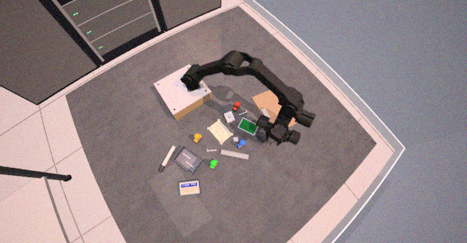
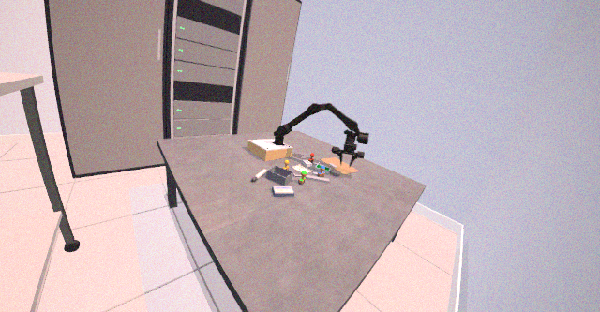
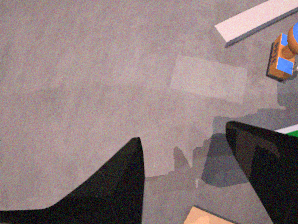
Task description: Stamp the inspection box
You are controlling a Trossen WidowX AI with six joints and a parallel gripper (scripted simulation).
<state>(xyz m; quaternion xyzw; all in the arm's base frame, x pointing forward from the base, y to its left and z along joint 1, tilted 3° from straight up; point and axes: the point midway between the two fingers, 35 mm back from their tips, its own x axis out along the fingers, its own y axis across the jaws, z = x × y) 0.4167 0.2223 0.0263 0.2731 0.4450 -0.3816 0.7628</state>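
My gripper tip is now 30 mm past the green stamp, 270 mm to the left of it and 60 mm above it. Also, from my gripper tip: grey ruler (30 mm behind, 160 mm to the right, 70 mm below); blue stamp (60 mm behind, 110 mm to the right, 60 mm below); green ink pad (130 mm behind, 40 mm to the right, 80 mm below).
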